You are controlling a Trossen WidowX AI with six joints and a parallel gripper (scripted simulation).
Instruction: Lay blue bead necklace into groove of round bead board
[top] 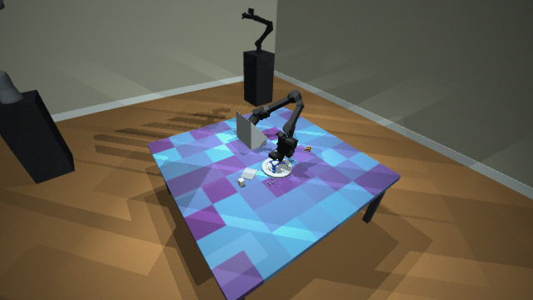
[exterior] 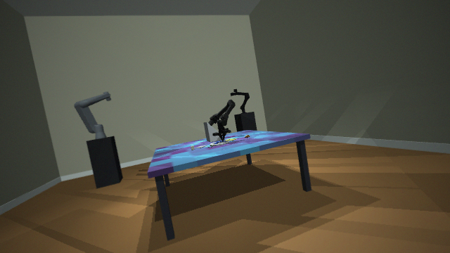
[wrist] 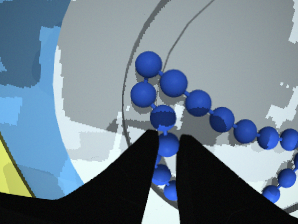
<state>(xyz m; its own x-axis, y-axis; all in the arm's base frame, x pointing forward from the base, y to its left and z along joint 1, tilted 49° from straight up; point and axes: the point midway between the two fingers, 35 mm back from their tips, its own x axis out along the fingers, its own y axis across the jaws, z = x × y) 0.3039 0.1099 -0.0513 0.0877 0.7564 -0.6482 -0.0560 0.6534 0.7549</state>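
My gripper tip is 20 mm short of the round white bead board, 50 mm to the left of it and 10 mm above it. Also, from my gripper tip: cream cube: 10 mm ahead, 320 mm to the right; yellow patch: 80 mm behind, 110 mm to the left, 10 mm below; flat grey square: 40 mm behind, 230 mm to the right, 10 mm below.
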